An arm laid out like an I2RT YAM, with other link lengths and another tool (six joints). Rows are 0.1 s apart.
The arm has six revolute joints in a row. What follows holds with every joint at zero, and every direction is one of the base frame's.
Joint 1 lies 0.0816 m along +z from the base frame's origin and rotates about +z.
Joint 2 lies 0.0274 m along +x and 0.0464 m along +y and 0.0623 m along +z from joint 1 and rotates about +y.
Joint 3 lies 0.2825 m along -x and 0.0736 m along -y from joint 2 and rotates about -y.
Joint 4 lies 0.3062 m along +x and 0.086 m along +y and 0.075 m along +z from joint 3 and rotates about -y.
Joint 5 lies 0.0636 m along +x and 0.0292 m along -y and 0.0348 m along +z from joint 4 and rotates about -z.
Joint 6 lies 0.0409 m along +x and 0.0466 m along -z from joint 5 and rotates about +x.
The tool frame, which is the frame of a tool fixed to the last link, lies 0.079 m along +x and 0.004 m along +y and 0.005 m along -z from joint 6; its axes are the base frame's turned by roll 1.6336, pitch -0.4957 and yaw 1.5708 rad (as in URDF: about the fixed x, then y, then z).
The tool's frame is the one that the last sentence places.
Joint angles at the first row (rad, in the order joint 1, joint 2, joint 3, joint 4, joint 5, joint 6):
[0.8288, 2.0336, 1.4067, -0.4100, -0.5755, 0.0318]
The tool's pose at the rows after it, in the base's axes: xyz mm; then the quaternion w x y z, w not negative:
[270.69 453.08 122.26 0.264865 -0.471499 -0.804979 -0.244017]
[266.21 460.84 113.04 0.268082 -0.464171 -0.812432 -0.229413]
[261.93 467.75 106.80 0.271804 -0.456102 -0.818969 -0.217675]
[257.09 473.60 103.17 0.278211 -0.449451 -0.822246 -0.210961]
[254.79 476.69 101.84 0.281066 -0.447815 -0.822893 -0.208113]
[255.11 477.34 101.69 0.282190 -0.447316 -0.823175 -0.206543]
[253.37 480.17 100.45 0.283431 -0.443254 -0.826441 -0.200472]
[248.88 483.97 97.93 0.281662 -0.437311 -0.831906 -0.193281]
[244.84 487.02 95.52 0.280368 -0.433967 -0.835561 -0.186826]
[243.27 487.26 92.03 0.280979 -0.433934 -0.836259 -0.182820]
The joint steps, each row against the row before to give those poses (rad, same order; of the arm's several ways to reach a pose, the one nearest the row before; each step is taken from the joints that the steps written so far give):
[0.0150, 0.0379, 0.0336, -0.0215, -0.0059, -0.0160]
[0.0162, 0.0406, 0.0349, -0.0256, -0.0015, -0.0153]
[0.0140, 0.0331, 0.0331, -0.0254, -0.0042, -0.0150]
[0.0123, 0.0212, 0.0204, -0.0118, -0.0101, -0.0050]
[0.0064, 0.0095, 0.0099, -0.0042, -0.0034, 0.0024]
[-0.0001, 0.0047, 0.0071, -0.0065, -0.0023, -0.0021]
[0.0057, 0.0140, 0.0198, -0.0200, -0.0015, -0.0096]
[0.0122, 0.0138, 0.0171, -0.0178, 0.0061, -0.0110]
[0.0106, 0.0112, 0.0125, -0.0132, 0.0058, -0.0047]
[0.0026, 0.0068, 0.0003, -0.0014, 0.0004, -0.0008]

